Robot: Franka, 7 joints.
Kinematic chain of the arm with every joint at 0, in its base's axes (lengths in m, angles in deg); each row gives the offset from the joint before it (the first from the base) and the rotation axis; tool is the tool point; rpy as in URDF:
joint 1: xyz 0 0 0.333 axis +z
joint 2: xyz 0 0 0 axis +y
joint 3: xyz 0 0 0.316 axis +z
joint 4: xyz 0.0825 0 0 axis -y
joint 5: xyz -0.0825 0 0.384 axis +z
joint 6: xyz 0 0 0 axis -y
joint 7: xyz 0.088 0 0 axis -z
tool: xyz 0 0 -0.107 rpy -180 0 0
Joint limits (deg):
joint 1: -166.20..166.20
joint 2: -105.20..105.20
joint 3: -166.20..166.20
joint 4: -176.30..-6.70
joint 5: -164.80..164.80
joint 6: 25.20..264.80
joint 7: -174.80..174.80
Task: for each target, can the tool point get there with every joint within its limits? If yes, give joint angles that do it. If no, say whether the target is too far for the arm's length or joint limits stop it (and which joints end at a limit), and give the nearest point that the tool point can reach.
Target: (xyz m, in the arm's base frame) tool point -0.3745 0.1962 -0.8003
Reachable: no: too far | nearest point -0.3179 0.1665 -0.3554 | short by 0.449 m
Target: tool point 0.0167 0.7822 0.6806
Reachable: yes | joints 99.59 73.41 -130.59 -21.07 132.01 135.44 -52.64
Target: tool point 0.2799 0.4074 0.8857
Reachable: yes | joints -20.71 -24.84 50.04 -84.67 -82.59 161.20 -74.47
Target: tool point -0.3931 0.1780 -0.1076
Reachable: yes | joints 112.52 74.16 25.52 -114.58 -82.29 160.38 -71.15
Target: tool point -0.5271 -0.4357 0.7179
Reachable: yes | joints 38.81 -71.59 -45.96 -25.33 -49.30 214.39 -42.95
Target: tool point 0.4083 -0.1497 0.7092
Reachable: yes | joints 20.48 -37.14 -30.62 -123.42 -56.04 143.59 -3.98
